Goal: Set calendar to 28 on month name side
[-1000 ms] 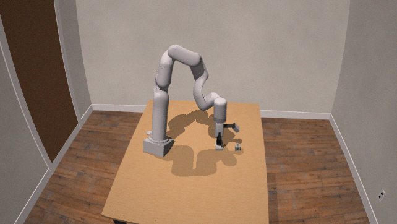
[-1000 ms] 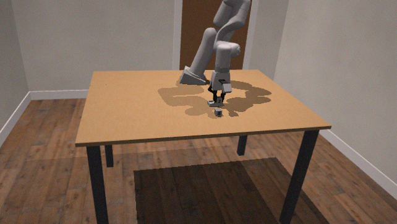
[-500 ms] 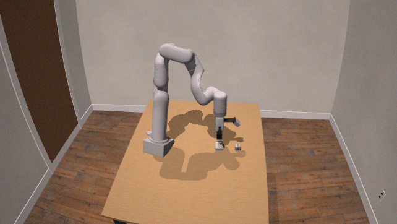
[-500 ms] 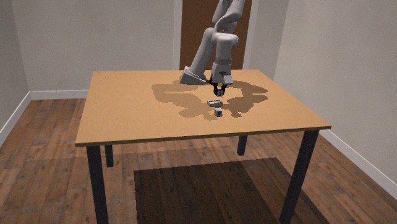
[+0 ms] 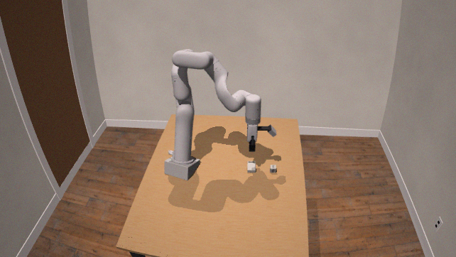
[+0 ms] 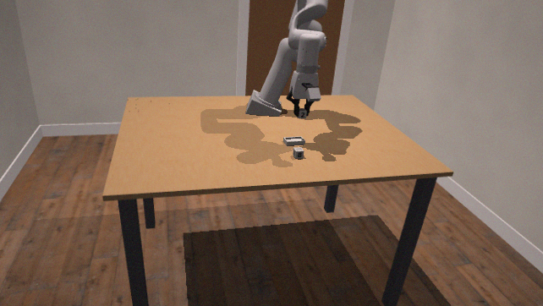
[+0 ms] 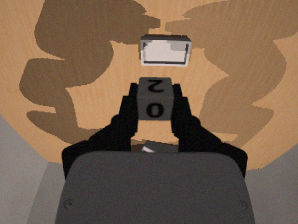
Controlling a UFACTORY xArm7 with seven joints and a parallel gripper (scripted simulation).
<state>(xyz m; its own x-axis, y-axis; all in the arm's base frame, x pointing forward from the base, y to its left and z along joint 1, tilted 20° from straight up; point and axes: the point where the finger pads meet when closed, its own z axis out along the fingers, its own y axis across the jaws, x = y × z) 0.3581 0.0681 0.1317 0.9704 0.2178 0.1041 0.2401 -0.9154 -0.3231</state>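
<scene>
The grey calendar tray lies 13 cm below my hand and 2 cm to the right of it.
</scene>
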